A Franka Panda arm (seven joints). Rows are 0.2 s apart.
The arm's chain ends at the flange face. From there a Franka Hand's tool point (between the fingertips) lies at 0.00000 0.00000 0.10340 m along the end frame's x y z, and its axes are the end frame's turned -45 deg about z.
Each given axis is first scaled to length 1.
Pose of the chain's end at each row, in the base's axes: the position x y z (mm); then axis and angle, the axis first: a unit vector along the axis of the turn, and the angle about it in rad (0 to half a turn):
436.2, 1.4, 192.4, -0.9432, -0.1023, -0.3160, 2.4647
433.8, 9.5, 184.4, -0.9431, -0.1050, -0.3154, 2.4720
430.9, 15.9, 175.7, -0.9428, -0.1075, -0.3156, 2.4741
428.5, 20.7, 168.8, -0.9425, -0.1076, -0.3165, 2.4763
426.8, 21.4, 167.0, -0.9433, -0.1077, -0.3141, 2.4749
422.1, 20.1, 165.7, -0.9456, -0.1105, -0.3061, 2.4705
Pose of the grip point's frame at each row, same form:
484.4, 68.4, 130.2, -0.8001, -0.4378, -0.4101, 2.7538
481.9, 76.1, 121.7, -0.7995, -0.4405, -0.4084, 2.7602
478.9, 82.5, 112.9, -0.7984, -0.4427, -0.4082, 2.7622
476.7, 87.1, 106.0, -0.7982, -0.4427, -0.4086, 2.7649
474.6, 88.0, 104.0, -0.7989, -0.4431, -0.4067, 2.7619
468.4, 87.1, 102.0, -0.8001, -0.4465, -0.4006, 2.7519

